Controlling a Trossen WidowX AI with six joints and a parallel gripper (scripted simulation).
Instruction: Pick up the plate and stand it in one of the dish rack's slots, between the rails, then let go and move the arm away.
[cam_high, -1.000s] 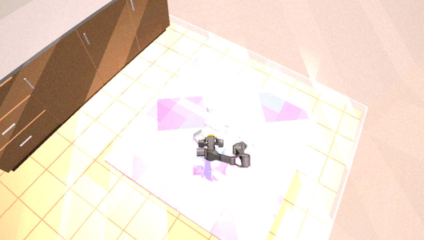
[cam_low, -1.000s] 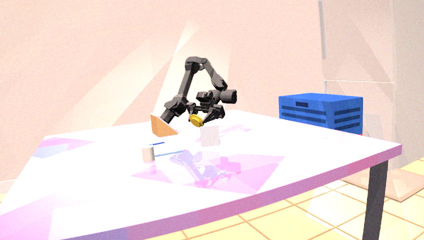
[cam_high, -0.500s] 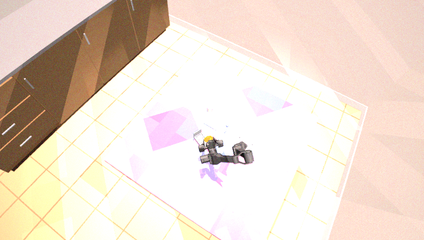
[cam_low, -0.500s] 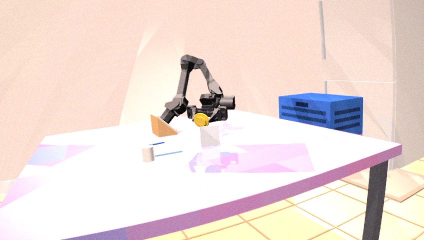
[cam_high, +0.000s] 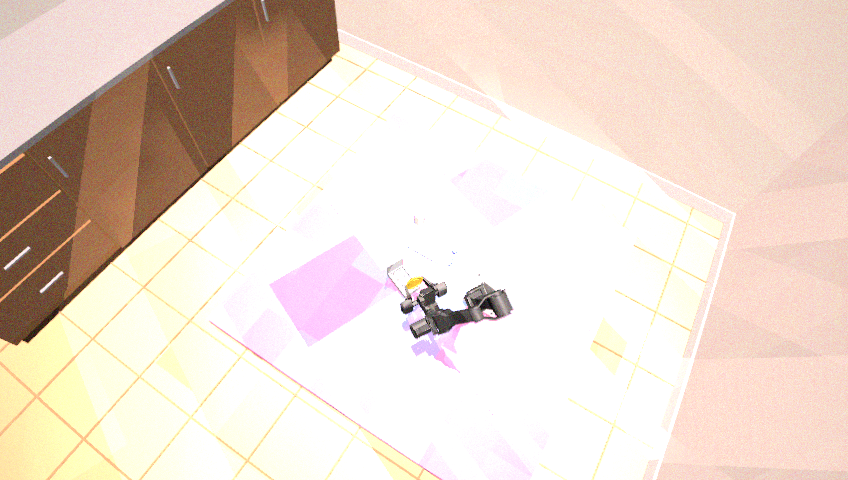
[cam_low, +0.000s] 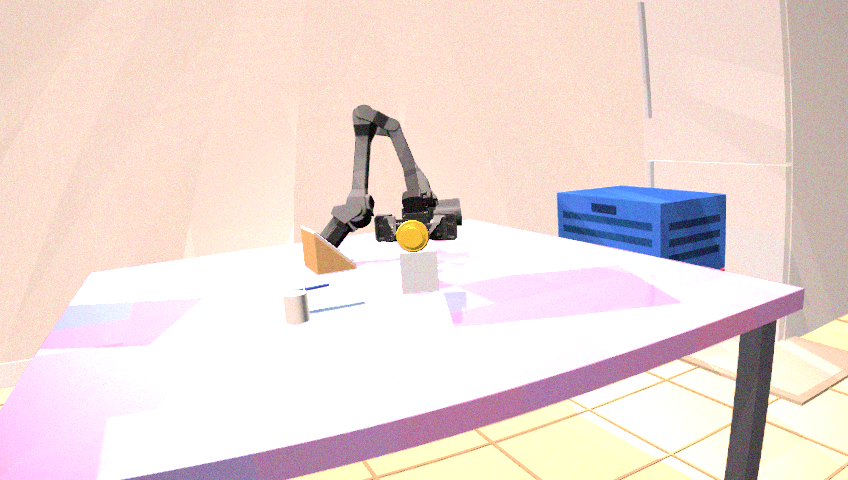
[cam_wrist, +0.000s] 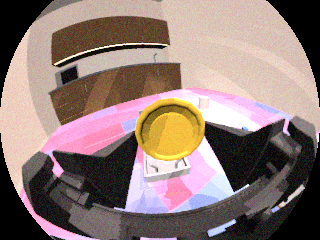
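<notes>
Now: the dish rack 7 cm below my gripper tip, 5 cm ahead of it and 1 cm to the right of it. The rest, counted from my gripper tip: plate 1 cm behind; then white cylinder 28 cm to the right, 18 cm ahead, 7 cm below.
</notes>
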